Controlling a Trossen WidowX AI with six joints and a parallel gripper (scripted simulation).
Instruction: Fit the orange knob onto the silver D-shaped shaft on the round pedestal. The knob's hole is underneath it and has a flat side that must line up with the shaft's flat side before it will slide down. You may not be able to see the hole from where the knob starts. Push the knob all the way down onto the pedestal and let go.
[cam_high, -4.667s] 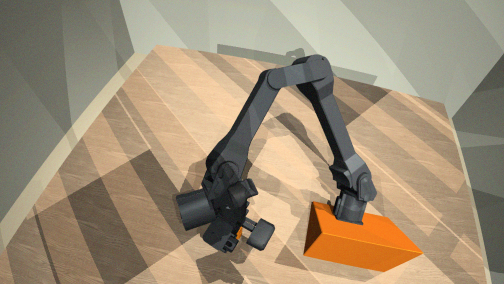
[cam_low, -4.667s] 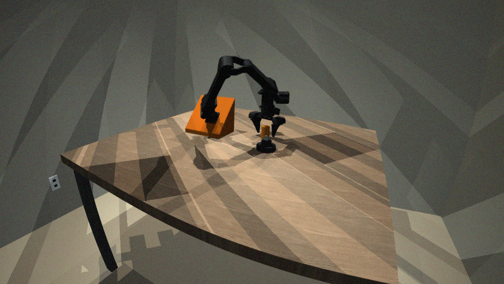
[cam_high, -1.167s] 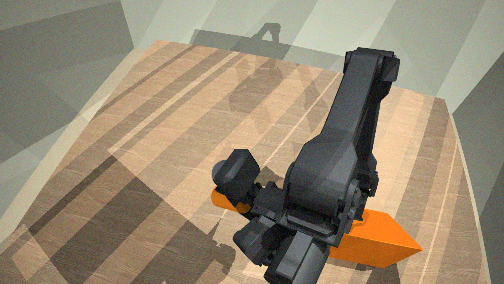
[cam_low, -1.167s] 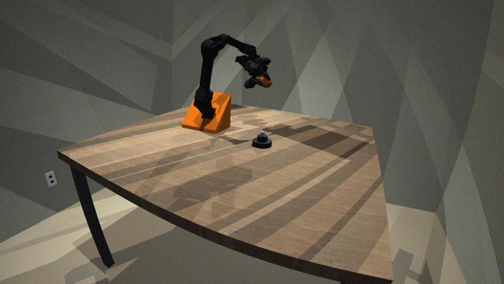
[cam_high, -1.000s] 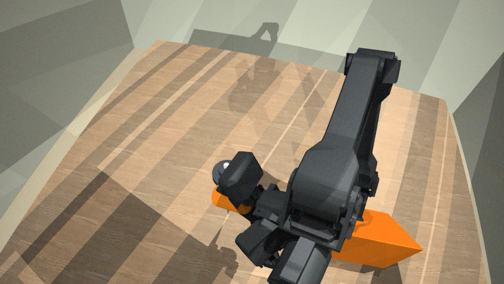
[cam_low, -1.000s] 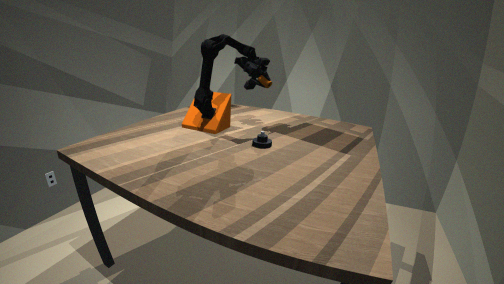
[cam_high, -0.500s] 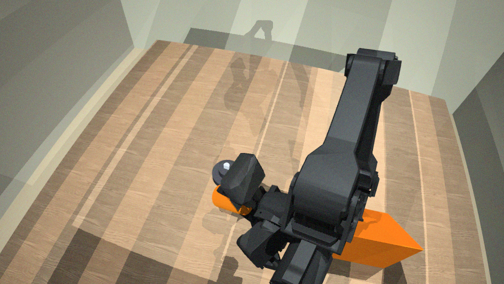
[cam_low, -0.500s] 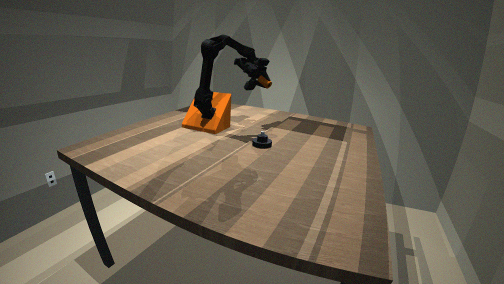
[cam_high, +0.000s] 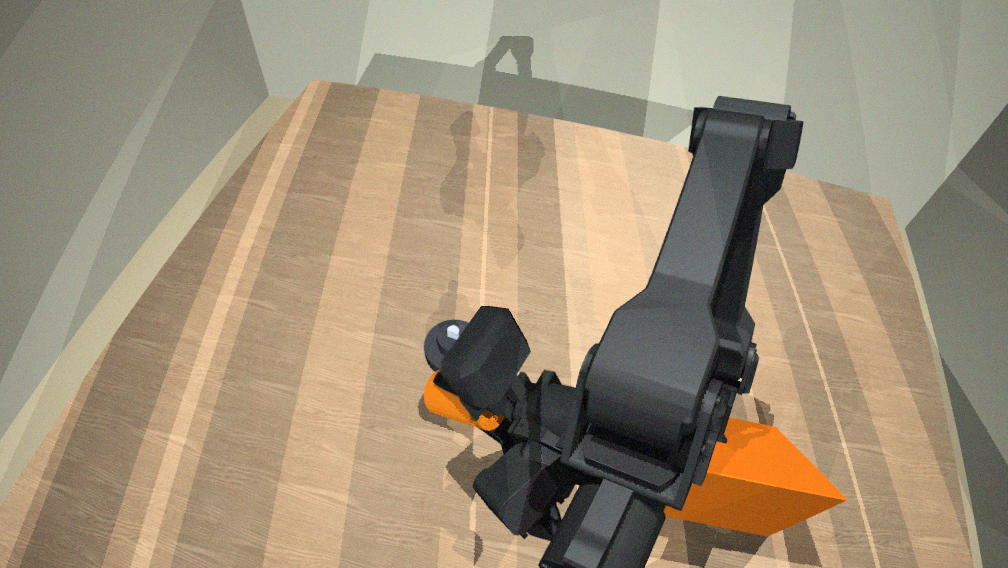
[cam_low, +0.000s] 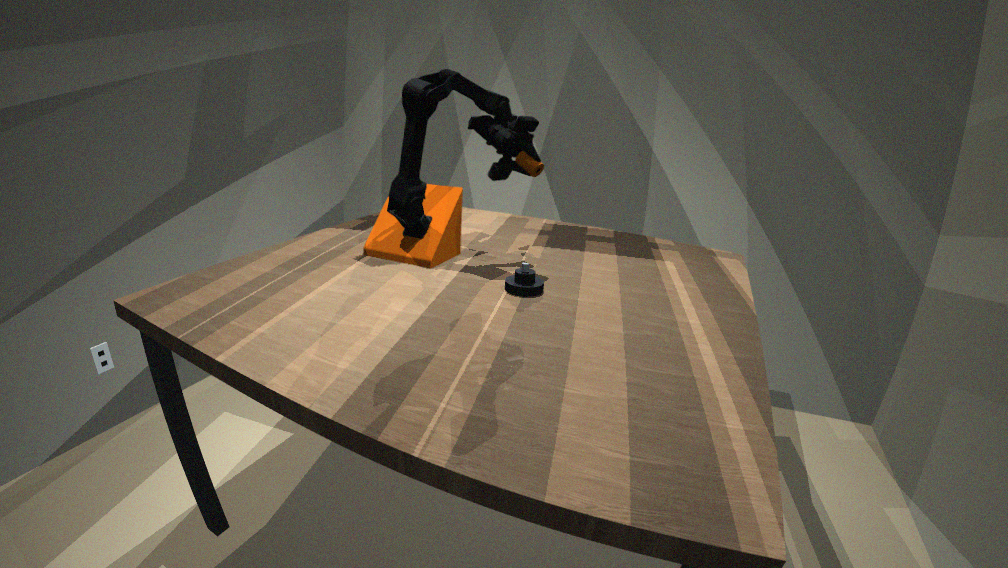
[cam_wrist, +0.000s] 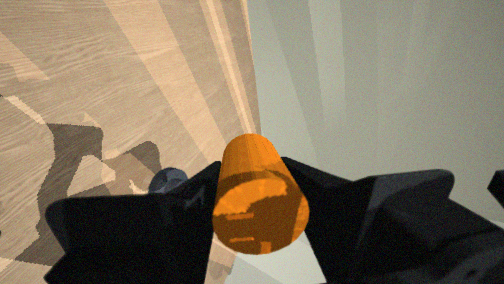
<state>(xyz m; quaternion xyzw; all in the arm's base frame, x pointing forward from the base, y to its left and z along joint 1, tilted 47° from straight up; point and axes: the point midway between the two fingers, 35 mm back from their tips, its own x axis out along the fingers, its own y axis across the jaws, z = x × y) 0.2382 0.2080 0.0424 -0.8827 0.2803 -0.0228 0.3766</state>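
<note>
Now: gripper tip 30 mm past the orange knob, 10 mm to the right of it and 20 mm below it. The rest, counted from my gripper tip: round pedestal 60 mm ahead, 170 mm to the right, 220 mm below.
</note>
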